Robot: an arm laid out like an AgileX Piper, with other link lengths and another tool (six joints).
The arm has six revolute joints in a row. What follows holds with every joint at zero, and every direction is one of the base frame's. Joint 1 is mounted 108.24 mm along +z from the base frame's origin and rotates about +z. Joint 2 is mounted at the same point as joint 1 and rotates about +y. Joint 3 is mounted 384.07 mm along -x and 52.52 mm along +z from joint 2 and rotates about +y. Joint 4 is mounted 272.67 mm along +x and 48.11 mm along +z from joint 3 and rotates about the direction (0.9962, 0, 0.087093). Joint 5 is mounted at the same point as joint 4 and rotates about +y. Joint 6 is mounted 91.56 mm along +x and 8.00 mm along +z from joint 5 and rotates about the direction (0.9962, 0, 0.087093). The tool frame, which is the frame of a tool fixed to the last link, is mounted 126.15 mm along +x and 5.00 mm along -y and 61.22 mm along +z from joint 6; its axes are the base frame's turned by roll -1.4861, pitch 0.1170 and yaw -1.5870 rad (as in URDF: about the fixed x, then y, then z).
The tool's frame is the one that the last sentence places.
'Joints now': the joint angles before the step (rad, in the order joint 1, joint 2, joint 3, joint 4, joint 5, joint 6). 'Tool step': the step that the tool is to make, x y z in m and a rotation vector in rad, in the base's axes. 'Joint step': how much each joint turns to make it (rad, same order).
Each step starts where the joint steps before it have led.
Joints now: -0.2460 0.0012 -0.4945 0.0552 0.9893 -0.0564
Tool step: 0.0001 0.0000 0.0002 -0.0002 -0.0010 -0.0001
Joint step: -0.0003 0.0001 0.0002 0.0003 -0.0013 -0.0002
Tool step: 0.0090 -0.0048 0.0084 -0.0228 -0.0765 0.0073
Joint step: 0.0251 0.0001 0.0434 -0.0185 -0.1236 0.0087
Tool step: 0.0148 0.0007 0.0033 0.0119 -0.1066 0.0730
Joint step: 0.0900 0.0000 0.0872 -0.0047 -0.1909 0.0327
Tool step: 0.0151 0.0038 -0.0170 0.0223 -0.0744 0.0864
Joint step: 0.1050 -0.0088 0.1310 -0.0167 -0.1952 0.0424
